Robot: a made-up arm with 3 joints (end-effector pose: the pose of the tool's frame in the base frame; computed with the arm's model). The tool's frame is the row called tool. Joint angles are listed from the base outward.
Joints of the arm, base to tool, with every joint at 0 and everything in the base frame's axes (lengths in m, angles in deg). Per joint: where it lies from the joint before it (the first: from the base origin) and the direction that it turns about. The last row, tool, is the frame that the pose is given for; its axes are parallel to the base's.
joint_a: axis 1 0 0 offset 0 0 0.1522
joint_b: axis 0 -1 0 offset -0.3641 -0.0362 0.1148
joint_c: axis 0 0 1 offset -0.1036 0.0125 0.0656
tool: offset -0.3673 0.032 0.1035
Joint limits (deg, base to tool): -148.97..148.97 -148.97..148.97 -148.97..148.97
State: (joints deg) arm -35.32 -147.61 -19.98
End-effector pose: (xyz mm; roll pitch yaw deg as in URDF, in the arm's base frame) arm 96.2 227.0 244.5 -134.85 12.31 -144.32
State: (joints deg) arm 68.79 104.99 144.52
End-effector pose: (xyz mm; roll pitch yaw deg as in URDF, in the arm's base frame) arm -573.2 -320.7 -5.4 -95.56 -14.86 77.41
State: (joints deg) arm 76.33 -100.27 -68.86
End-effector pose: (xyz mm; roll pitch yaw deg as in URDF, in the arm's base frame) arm -160.9 -201.3 541.2 107.51 81.95 117.33
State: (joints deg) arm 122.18 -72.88 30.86
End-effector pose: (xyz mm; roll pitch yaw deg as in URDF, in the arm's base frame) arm -330.6 -393.1 -313.3 108.61 -60.58 59.04
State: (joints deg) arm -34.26 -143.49 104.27
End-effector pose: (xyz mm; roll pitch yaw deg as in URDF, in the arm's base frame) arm -228.1 -317.4 374.6 137.19 25.11 77.36
